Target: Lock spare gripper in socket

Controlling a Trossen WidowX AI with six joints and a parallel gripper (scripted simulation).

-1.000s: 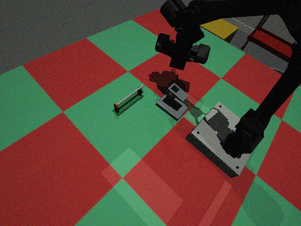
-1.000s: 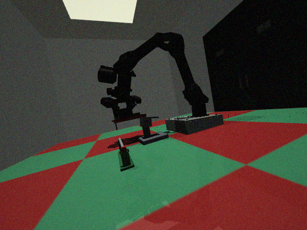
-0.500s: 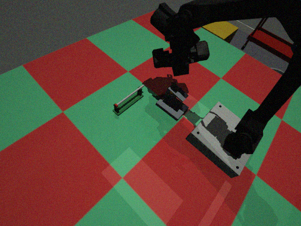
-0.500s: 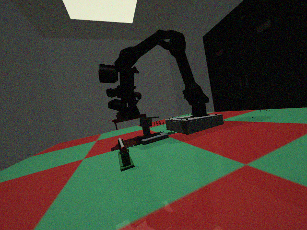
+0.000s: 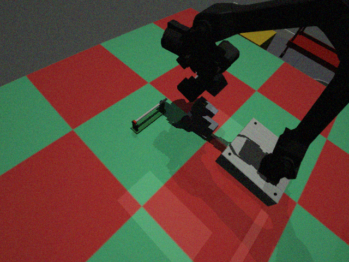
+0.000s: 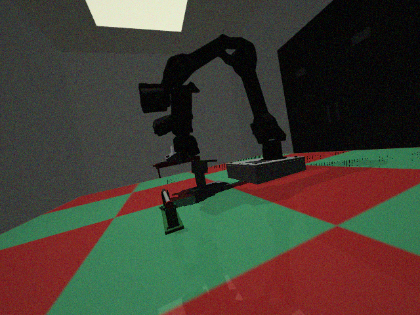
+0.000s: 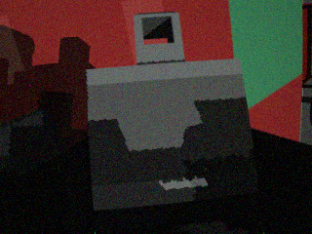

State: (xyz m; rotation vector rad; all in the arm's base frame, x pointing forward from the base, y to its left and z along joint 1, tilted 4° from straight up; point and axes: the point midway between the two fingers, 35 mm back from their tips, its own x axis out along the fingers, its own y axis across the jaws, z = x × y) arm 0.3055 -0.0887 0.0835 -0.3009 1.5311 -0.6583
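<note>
Right now the spare gripper is 10 mm ahead of my gripper tip, 10 mm to the left of it and 10 mm above it. Also, from my gripper tip: socket: 30 mm behind, 70 mm to the left, 70 mm below; narrow green rack: 110 mm ahead, 170 mm to the left, 100 mm below.
</note>
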